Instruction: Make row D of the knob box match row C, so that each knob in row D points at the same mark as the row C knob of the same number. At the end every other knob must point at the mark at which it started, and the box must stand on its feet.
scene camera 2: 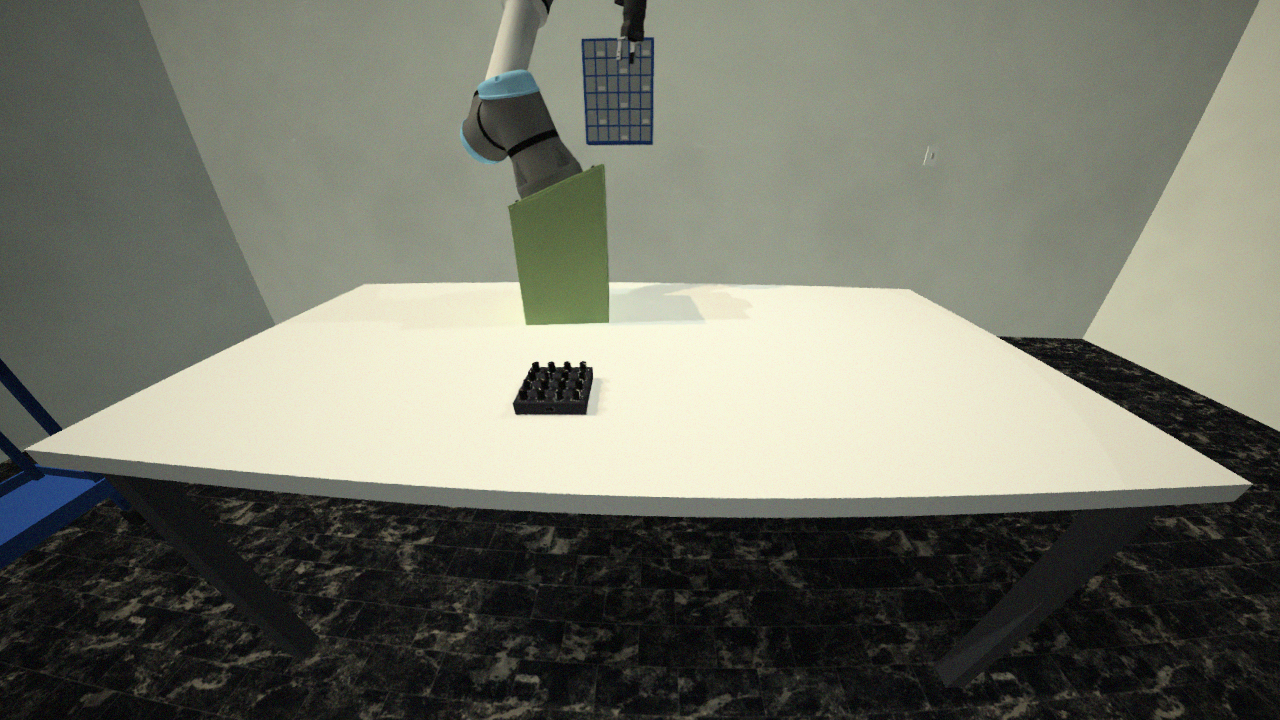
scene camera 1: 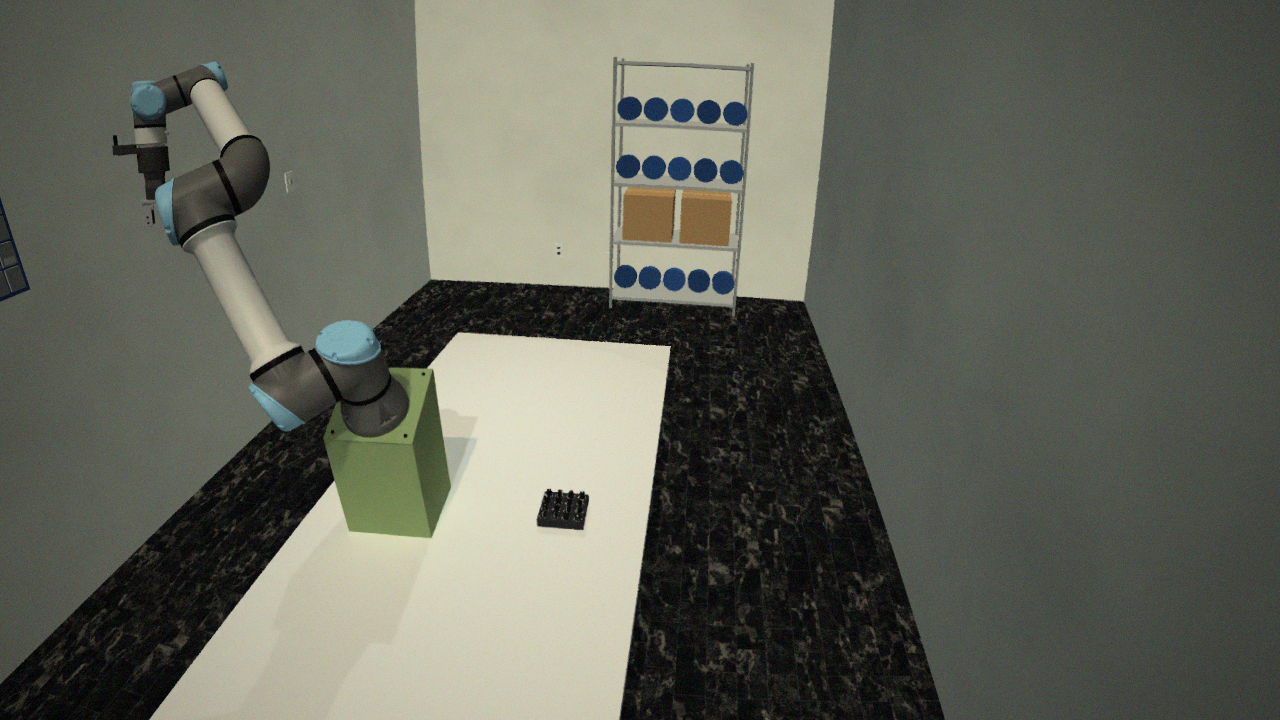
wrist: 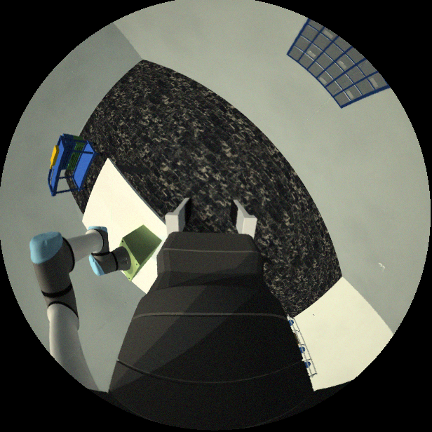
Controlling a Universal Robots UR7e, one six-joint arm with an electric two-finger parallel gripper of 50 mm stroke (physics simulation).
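Where they show: gripper, fingertip midpoint: (scene camera 2: 625,61) (scene camera 1: 149,225); arm's base at its link origin: (scene camera 2: 552,186) (scene camera 1: 376,409).
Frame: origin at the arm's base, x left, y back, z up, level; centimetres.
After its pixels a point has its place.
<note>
The black knob box (scene camera 1: 563,511) {y -40.3, x 0.5, z -27.1 cm} (scene camera 2: 553,392) {y -42.6, x 2.1, z -27.1 cm} lies flat on the white table, with rows of small black knobs standing up from its top. It is too small in both scene views to tell the row letters or the marks the knobs point at. The box does not show in the wrist view. My gripper (scene camera 1: 149,214) {y 65.3, x 21.2, z 38.2 cm} (scene camera 2: 625,53) {y 65.3, x 21.2, z 38.2 cm} (wrist: 210,206) is open and empty. It points down, high above the table and far from the box, on the other side of the green pedestal. In the wrist view the floor shows between its fingers.
The green pedestal (scene camera 1: 386,488) {y -2.0, x -7.8, z -15.5 cm} (scene camera 2: 565,255) {y -10.6, x 2.6, z -13.4 cm} (wrist: 143,244) carries the arm and stands on the white table (scene camera 1: 537,626) {y -36.9, x -32.4, z -29.3 cm} (scene camera 2: 805,402) {y -46.2, x 41.6, z -29.3 cm} (wrist: 102,200). A blue cart (scene camera 2: 53,501) (wrist: 85,170) stands beyond one table end. A shelf rack (scene camera 1: 680,126) stands at the far wall. A blue-framed panel (scene camera 2: 618,143) (wrist: 320,75) hangs on a wall.
</note>
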